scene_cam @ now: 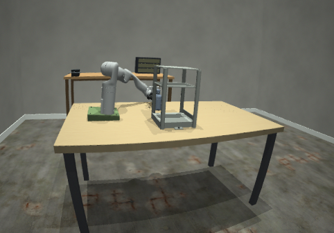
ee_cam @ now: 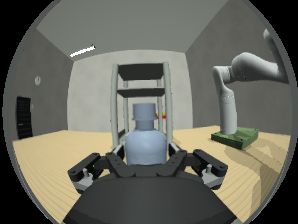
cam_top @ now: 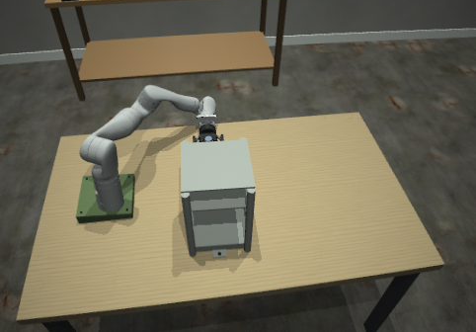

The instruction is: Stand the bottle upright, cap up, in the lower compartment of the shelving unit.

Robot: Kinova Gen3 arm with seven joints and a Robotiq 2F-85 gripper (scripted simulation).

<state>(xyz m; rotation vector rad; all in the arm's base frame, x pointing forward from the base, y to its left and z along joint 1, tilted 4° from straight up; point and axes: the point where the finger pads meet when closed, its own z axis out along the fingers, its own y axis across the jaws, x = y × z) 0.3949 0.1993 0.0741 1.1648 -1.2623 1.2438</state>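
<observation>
Now: the pale blue bottle 1 cm to the left of my hand and 1 cm above it. Round my hand: grey shelving unit (1 cm ahead, 33 cm to the right, 9 cm above).
</observation>
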